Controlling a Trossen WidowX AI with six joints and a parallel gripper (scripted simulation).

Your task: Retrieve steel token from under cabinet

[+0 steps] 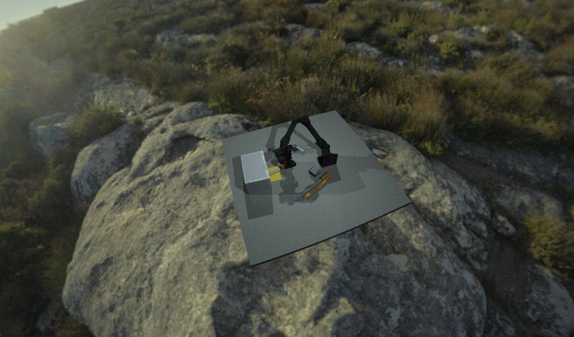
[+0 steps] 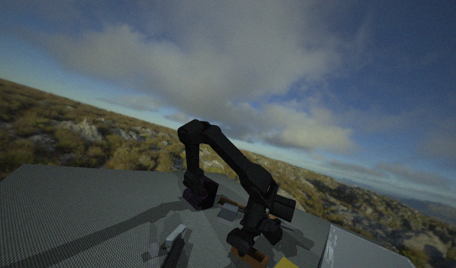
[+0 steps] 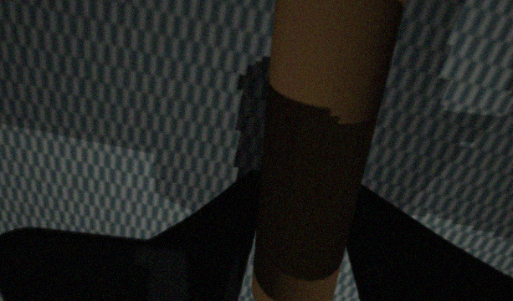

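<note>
Now: gripper tip 170 mm past the grey block, 170 mm to the right of it and 10 mm below it. From my gripper tip the other things lie so: grey bar: 170 mm behind, 120 mm to the right; small grey cube: 150 mm behind, 210 mm to the right; wooden stick: 130 mm behind, 310 mm to the left.
</note>
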